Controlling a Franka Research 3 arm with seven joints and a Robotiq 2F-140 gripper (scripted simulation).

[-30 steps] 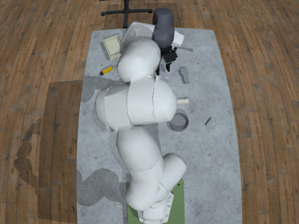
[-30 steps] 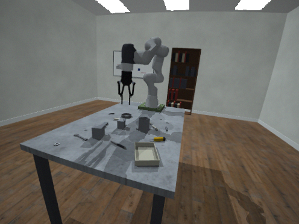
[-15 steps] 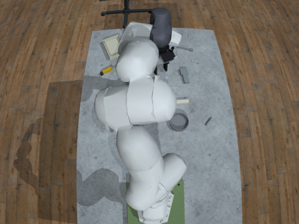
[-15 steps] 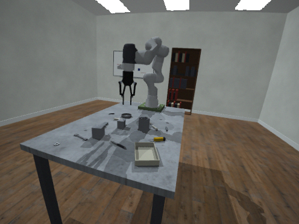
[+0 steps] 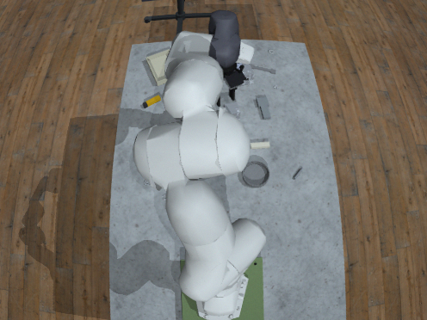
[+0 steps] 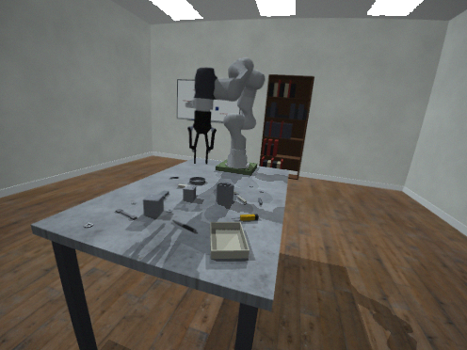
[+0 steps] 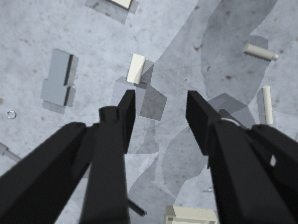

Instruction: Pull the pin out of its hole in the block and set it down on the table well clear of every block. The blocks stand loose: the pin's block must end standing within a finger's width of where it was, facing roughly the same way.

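My gripper is now 4 cm short of the grey block, 3 cm to the left of it and 18 cm above it. Also, from my hand: cream piece (8 cm behind, 14 cm to the right, 20 cm below); then grey cup (20 cm behind, 12 cm to the right, 20 cm below); then yellow-handled screwdriver (12 cm ahead, 28 cm to the left, 20 cm below).
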